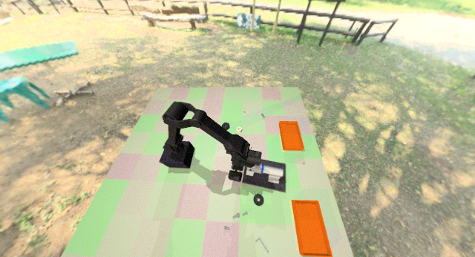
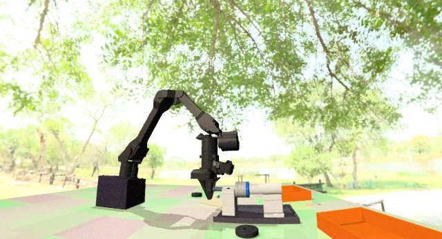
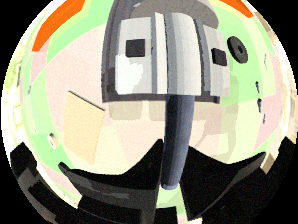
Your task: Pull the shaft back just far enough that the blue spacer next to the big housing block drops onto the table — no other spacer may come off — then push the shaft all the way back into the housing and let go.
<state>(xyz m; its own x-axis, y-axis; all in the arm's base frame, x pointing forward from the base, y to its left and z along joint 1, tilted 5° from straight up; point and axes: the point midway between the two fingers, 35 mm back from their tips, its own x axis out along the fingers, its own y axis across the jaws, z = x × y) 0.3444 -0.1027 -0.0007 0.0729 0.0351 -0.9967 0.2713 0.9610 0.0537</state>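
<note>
The shaft is 6 cm ahead of my gripper tip, 2 cm to the right of it and 3 cm above it. Also, from my gripper tip: pale ring 2 cm ahead, 26 cm to the left, 4 cm below; then blue spacer 12 cm ahead, 3 cm to the right, 3 cm above.
</note>
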